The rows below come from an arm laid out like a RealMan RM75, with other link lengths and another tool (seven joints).
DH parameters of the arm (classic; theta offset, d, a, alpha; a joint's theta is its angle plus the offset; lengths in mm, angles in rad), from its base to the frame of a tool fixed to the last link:
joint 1: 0 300.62 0 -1.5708
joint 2: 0 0 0 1.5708
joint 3: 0 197.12 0 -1.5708
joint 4: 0 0 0 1.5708
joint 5: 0 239.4 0 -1.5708
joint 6: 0 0 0 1.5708
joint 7: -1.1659 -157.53 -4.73 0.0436
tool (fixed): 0 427.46 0 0
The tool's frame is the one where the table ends.
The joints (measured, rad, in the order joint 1, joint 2, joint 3, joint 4, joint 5, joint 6, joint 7), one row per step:
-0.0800 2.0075 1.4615 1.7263 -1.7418 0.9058 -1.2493
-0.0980 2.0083 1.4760 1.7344 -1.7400 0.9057 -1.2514
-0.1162 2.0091 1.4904 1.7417 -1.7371 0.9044 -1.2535
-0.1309 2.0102 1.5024 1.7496 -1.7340 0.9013 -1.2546
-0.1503 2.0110 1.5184 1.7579 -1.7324 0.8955 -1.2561
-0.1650 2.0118 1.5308 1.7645 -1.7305 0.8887 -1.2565
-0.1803 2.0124 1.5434 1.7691 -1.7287 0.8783 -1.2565
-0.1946 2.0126 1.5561 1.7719 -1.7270 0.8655 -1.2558
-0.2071 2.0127 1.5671 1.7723 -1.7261 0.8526 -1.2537
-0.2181 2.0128 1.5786 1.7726 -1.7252 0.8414 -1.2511
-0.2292 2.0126 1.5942 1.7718 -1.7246 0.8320 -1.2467
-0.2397 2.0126 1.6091 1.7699 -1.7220 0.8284 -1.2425
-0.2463 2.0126 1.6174 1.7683 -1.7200 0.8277 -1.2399
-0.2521 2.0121 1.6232 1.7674 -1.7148 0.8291 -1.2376
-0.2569 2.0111 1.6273 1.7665 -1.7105 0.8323 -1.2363
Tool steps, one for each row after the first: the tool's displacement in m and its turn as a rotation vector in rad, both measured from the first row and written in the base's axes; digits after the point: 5 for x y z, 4 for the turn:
0.00596 0.00205 0.00664 0.0171 0.0007 -0.0153
0.01223 0.00410 0.01341 0.0349 0.0022 -0.0318
0.01650 0.00610 0.01980 0.0522 0.0048 -0.0445
0.02383 0.00888 0.02811 0.0761 0.0046 -0.0636
0.02935 0.01131 0.03510 0.0967 0.0054 -0.0791
0.03625 0.01420 0.04253 0.1200 0.0060 -0.0984
0.04383 0.01737 0.05024 0.1447 0.0063 -0.1195
0.05155 0.02019 0.05697 0.1667 0.0066 -0.1412
0.05884 0.02270 0.06364 0.1873 0.0070 -0.1615
0.06760 0.02519 0.07142 0.2091 0.0070 -0.1853
0.07570 0.02639 0.07779 0.2242 0.0089 -0.2074
0.08057 0.02663 0.08104 0.2312 0.0105 -0.2208
0.08367 0.02628 0.08326 0.2341 0.0151 -0.2308
0.08610 0.02552 0.08439 0.2339 0.0180 -0.2379

